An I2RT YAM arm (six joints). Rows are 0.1 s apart.
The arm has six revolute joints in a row. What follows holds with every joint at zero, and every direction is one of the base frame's.
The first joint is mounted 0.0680 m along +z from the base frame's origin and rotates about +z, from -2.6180 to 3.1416 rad.
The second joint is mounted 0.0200 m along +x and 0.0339 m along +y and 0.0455 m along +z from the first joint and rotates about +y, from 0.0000 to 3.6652 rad.
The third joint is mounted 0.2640 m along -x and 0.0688 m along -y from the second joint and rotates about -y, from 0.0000 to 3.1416 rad.
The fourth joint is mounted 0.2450 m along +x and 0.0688 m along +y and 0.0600 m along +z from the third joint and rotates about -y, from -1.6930 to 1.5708 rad.
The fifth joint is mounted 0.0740 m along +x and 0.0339 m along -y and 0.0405 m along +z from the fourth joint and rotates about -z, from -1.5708 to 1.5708 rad.
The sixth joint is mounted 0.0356 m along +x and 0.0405 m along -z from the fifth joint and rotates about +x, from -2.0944 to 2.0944 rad.
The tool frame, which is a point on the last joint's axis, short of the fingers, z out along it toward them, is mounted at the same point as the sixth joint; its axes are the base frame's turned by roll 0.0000, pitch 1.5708 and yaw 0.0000 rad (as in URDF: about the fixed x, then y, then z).
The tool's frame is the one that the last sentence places.
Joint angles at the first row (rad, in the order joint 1, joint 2, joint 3, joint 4, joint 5, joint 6):
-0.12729, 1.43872, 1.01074, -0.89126, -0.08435, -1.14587
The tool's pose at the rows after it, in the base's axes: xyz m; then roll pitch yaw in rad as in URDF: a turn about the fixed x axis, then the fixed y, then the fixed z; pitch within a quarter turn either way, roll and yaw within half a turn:
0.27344, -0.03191, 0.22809, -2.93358, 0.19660, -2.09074
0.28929, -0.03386, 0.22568, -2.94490, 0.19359, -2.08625
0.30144, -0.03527, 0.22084, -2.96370, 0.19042, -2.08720
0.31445, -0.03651, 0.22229, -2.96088, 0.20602, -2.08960
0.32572, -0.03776, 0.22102, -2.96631, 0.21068, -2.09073
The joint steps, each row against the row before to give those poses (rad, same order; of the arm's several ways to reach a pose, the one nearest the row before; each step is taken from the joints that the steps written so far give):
-0.00155, 0.04755, 0.06424, 0.00002, -0.01378, 0.00001
-0.00003, 0.06744, 0.05543, -0.00002, -0.00311, -0.00614
0.00001, 0.05685, 0.03991, -0.00151, -0.00456, -0.00157
0.00002, 0.04450, 0.05215, 0.00151, -0.01228, 0.00614
-0.00003, 0.04439, 0.04450, -0.00306, -0.00614, 0.00153

